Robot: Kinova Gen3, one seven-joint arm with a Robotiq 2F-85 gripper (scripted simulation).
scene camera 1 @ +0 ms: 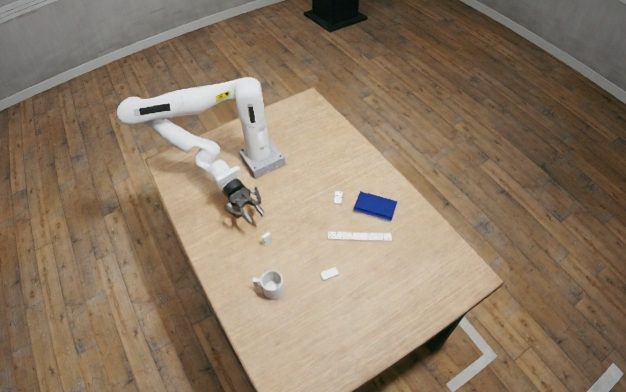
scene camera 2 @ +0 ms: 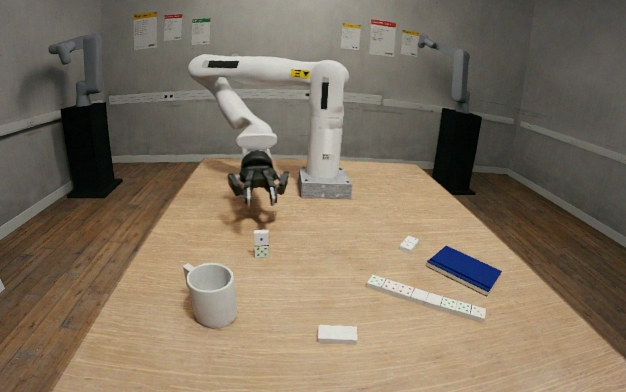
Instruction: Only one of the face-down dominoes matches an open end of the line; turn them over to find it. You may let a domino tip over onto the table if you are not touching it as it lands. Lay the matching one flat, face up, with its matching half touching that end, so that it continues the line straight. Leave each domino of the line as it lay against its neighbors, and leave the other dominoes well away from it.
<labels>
my gripper: scene camera 1; scene camera 2
same spot on my gripper: (scene camera 1: 235,191) = (scene camera 2: 255,165)
</labels>
